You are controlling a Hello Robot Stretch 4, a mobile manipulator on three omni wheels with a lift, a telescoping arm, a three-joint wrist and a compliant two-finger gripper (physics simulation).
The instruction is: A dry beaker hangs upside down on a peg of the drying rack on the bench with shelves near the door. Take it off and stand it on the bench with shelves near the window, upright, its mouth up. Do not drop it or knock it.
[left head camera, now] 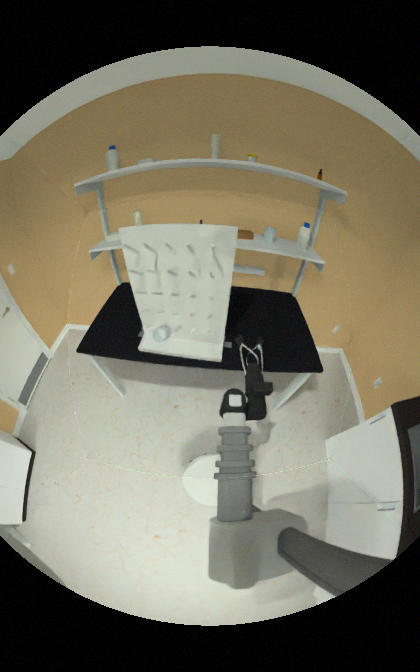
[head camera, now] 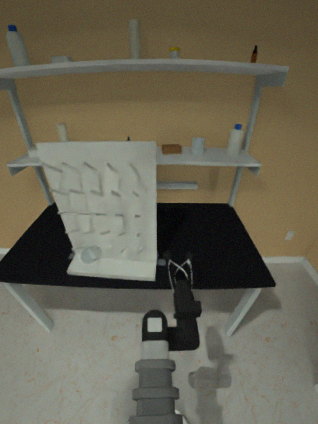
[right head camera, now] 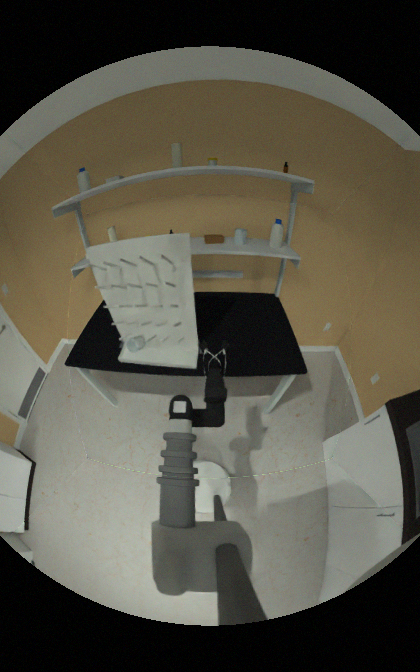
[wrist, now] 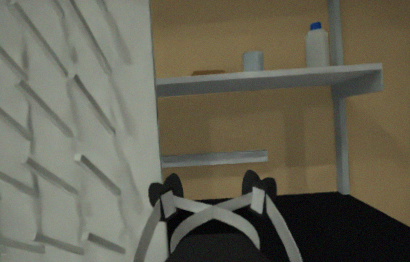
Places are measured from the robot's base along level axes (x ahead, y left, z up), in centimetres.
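Where they show: gripper, between the fingertips: (head camera: 177, 251) (wrist: 212, 186).
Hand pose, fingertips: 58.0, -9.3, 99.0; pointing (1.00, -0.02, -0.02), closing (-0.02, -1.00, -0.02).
Observation:
Each offset is from my fingertips to the centre of the thing, as dx, dy, dz. "pt": to the spot under its first point. Level surfaces: height alone.
A clear beaker {+9.6, +39.2, -11.7} (head camera: 91, 255) (left head camera: 161, 333) (right head camera: 135, 343) hangs at a low peg at the lower left of the white drying rack (head camera: 112, 269) (left head camera: 180, 348) (right head camera: 157, 362) (wrist: 142, 100). The rack stands on the black-topped bench {dz -25.5} (head camera: 220, 235) (left head camera: 280, 325) (right head camera: 260, 330) (wrist: 320, 225), left of its middle. My gripper (head camera: 179, 257) (left head camera: 249, 341) (right head camera: 214, 345) (wrist: 212, 186) is open and empty, over the front of the bench, to the right of the rack. The beaker does not show in the wrist view. The finer pose of its mouth is too small to tell.
Several empty pegs stick out of the rack towards the front. Behind, the lower shelf (head camera: 210, 157) (wrist: 280, 77) holds a brown block {pt +59.6, -1.8, +22.9} (head camera: 171, 149), a pale cup {pt +57.5, -17.3, +26.0} (head camera: 198, 145) (wrist: 253, 61) and a blue-capped bottle {pt +56.8, -38.9, +28.9} (head camera: 235, 141) (wrist: 317, 47). A small grey piece {pt +15.0, +5.5, -24.8} (head camera: 161, 262) lies by the rack's right foot.

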